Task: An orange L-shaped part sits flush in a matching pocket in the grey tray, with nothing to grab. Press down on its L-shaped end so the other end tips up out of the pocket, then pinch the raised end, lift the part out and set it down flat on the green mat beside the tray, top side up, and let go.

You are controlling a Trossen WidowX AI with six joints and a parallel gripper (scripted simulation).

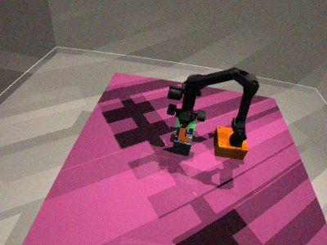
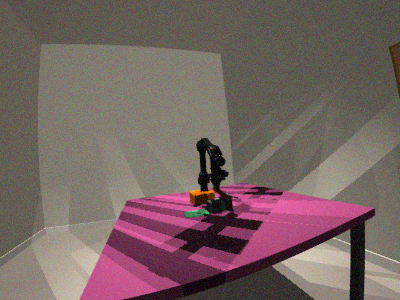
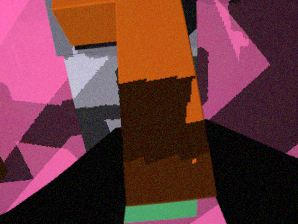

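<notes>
The green mat lies 2 cm behind my gripper tip, 14 cm to the right of it and 15 cm below it. From my gripper tip the other things lie so: orange l-shaped part (1 cm behind, 3 cm to the left, 3 cm below).
</notes>
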